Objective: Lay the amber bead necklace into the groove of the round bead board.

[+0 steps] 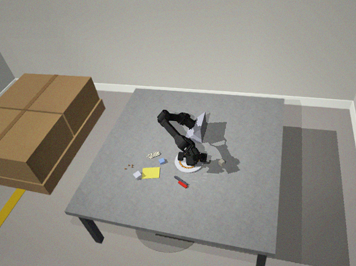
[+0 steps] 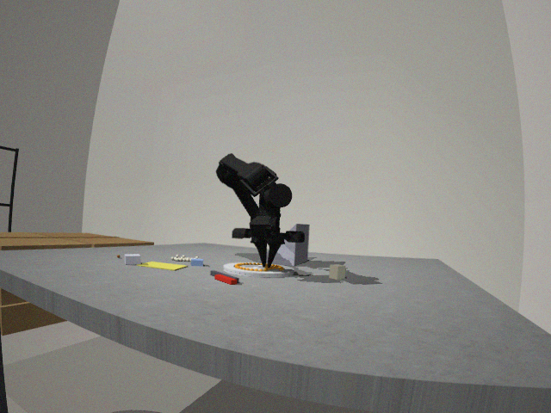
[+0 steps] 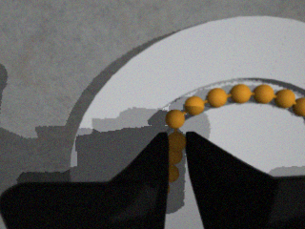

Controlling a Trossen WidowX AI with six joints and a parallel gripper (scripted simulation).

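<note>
Right now my gripper tip is 4 cm to the left of the round bead board, 4 cm past it and 1 cm above it. Also, from my gripper tip: blue cube: 23 cm to the right, 1 cm below; then cream cube: 18 cm to the left, 6 cm behind; then red-handled tool: 15 cm ahead, 4 cm to the right, 1 cm below.
</note>
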